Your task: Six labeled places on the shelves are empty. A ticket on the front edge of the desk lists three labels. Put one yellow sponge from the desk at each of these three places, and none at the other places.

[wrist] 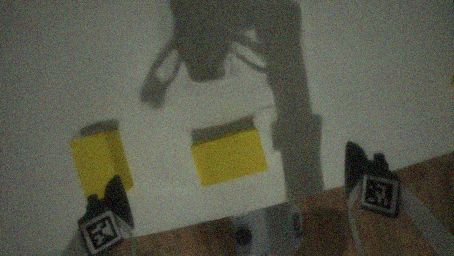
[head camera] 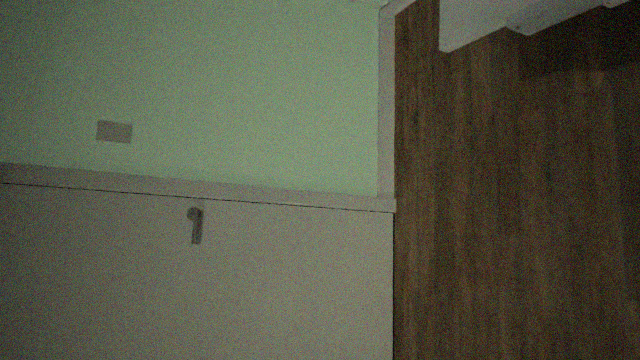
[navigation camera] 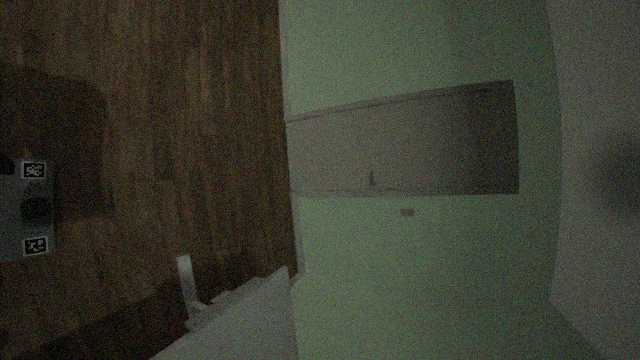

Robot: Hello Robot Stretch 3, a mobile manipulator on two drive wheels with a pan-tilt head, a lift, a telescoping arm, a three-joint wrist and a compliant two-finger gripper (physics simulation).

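Seen in the pictures: gripper, fingertip midpoint: (wrist: 235,178); robot's base at its link origin: (wrist: 241,219) (navigation camera: 35,206).
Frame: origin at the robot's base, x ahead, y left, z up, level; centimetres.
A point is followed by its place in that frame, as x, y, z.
Note:
In the wrist view, one yellow sponge (wrist: 229,157) {-1.6, -48.6, 76.5} lies on the white desk (wrist: 45,75) {27.7, -67.2, 72.0} near its edge, between the fingers' lines and apart from them. A second yellow sponge (wrist: 97,160) {18.1, -51.5, 76.5} lies to the left, partly covered by the left fingertip. A sliver of yellow (wrist: 452,81) {-43.5, -53.7, 72.3} shows at the right edge. My gripper (wrist: 235,178) {-2.2, -50.2, 92.2} is open and empty, its fingers wide apart above the desk edge. Part of the desk also shows in the head view (head camera: 475,17) and in the navigation view (navigation camera: 245,320). The shelves' labeled places and the ticket do not show.
My base (wrist: 267,232) {-10.4, 0.1, 16.0} (navigation camera: 15,215) {-4.3, -2.0, 16.0} stands on the wooden floor (head camera: 500,200) {120.4, -7.5, 0.0} (navigation camera: 200,125) {74.2, 48.5, 0.0}. A closed grey door (head camera: 300,280) {177.9, 30.2, 47.5} (navigation camera: 425,145) {177.3, 35.9, 139.6} is set in the green wall (head camera: 225,90) {187.7, -44.2, 82.8} (navigation camera: 400,280) {192.7, -90.6, 116.5}. A pale leg (navigation camera: 186,280) stands by the desk. Arm and gripper shadows fall on the desk.

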